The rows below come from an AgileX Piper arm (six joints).
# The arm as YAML. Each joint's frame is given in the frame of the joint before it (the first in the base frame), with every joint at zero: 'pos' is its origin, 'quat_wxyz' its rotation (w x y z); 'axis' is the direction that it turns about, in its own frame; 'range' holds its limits. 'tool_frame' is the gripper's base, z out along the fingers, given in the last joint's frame.
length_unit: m
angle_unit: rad
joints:
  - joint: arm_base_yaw
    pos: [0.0, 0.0, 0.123]
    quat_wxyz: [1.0, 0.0, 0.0, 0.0]
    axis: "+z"
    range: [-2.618, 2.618]
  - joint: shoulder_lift
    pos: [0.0, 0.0, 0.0]
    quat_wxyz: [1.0, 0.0, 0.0, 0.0]
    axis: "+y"
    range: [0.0, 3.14]
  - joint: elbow
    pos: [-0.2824, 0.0, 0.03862]
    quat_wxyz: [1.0, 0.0, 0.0, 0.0]
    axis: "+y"
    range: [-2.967, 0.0]
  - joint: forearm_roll
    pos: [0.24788, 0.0, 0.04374]
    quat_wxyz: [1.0, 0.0, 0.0, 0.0]
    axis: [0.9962, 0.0, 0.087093]
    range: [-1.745, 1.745]
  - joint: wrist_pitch
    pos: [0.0, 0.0, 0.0]
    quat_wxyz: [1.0, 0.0, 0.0, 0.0]
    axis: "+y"
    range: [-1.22, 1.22]
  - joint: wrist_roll
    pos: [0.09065, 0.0, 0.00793]
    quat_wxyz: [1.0, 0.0, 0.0, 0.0]
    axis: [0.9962, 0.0, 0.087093]
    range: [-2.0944, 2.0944]
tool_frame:
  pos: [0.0, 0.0, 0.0]
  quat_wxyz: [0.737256, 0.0, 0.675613, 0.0]
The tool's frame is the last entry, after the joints.
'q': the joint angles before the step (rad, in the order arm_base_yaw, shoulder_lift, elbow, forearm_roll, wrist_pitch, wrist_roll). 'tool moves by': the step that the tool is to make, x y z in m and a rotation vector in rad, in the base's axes. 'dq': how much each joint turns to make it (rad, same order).
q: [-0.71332, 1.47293, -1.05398, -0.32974, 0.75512, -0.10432]
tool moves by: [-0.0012, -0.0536, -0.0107, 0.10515, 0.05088, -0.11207]
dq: [-0.13495, 0.16901, -0.16989, 0.09106, 0.09703, -0.08871]
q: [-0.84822, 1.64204, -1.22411, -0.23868, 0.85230, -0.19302]
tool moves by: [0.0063, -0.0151, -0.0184, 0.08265, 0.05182, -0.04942]
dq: [-0.01550, 0.09659, -0.06271, 0.01608, 0.06697, 0.01520]
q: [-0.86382, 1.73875, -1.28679, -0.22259, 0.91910, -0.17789]
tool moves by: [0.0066, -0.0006, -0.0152, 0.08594, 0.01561, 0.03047]
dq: [0.00030, 0.04964, -0.01530, 0.06743, 0.03210, -0.06377]
